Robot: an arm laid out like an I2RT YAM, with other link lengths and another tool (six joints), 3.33 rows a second.
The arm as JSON. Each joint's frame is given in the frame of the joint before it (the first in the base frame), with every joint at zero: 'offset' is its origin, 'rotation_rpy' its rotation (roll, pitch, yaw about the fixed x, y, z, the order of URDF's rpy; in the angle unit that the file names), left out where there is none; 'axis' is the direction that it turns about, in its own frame. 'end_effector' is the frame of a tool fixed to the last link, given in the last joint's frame.
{
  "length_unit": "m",
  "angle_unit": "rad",
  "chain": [
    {
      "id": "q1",
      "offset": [
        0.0,
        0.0,
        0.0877
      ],
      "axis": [
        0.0,
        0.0,
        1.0
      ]
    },
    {
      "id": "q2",
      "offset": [
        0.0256,
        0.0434,
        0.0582
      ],
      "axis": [
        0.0,
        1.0,
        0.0
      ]
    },
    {
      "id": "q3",
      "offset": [
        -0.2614,
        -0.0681,
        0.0
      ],
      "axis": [
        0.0,
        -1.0,
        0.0
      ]
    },
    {
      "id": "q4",
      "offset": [
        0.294,
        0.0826,
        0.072
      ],
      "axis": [
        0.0,
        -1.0,
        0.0
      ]
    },
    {
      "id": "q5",
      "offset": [
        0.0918,
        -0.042,
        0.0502
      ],
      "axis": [
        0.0,
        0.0,
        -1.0
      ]
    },
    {
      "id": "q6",
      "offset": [
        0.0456,
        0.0,
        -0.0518
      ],
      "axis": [
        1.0,
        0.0,
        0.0
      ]
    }
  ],
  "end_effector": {
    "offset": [
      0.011,
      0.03,
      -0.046
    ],
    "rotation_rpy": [
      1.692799,
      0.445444,
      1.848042
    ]
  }
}
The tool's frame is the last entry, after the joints.
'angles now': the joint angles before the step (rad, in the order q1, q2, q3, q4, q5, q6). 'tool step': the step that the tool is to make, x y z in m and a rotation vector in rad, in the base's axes. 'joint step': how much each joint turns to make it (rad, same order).
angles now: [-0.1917, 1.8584, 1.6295, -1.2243, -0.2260, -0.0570]
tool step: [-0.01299, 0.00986, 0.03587, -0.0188, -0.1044, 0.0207]
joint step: [0.0202, -0.1061, 0.0000, -0.0001, -0.0004, -0.0004]
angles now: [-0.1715, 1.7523, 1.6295, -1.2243, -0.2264, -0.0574]
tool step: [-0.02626, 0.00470, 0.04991, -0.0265, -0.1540, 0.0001]
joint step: [0.0004, -0.1568, -0.0001, -0.0004, 0.0000, 0.0003]
